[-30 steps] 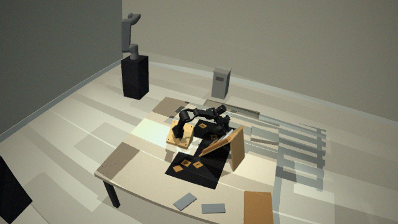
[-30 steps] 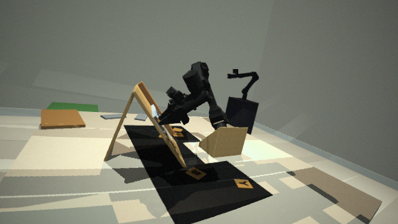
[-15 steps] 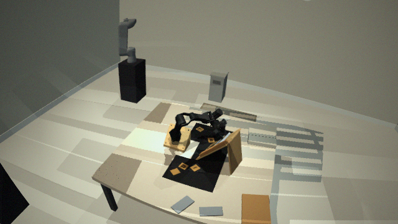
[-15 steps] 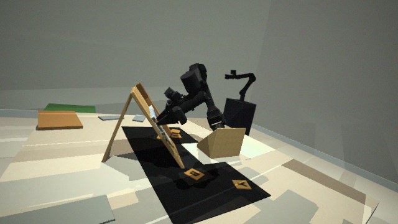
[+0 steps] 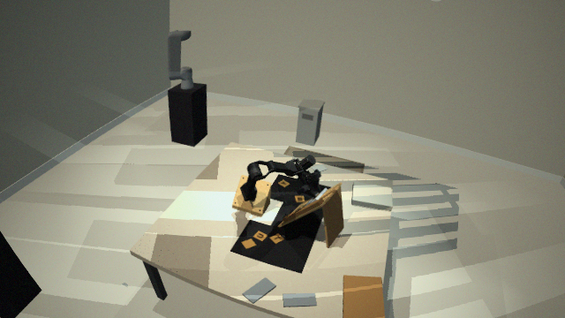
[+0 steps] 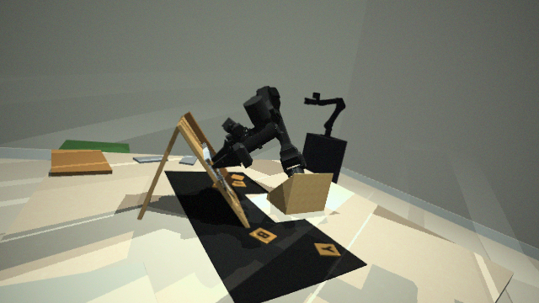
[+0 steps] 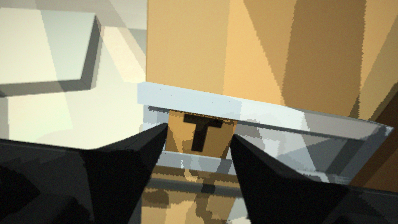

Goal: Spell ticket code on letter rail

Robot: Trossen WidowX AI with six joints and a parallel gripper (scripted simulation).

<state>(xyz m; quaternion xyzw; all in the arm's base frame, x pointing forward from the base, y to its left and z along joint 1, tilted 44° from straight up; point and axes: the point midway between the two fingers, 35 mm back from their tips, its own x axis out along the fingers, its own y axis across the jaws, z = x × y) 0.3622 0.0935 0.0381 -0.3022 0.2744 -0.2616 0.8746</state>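
Right now my gripper tip is 90 mm past the white ticket, 80 mm to the left of it and 80 mm above it. Also, from my gripper tip: letter tile marked t: right at my gripper tip; then black mat: 180 mm behind, 40 mm to the right, 170 mm below; then pale grey box: 330 mm ahead, 320 mm to the left, 150 mm below.
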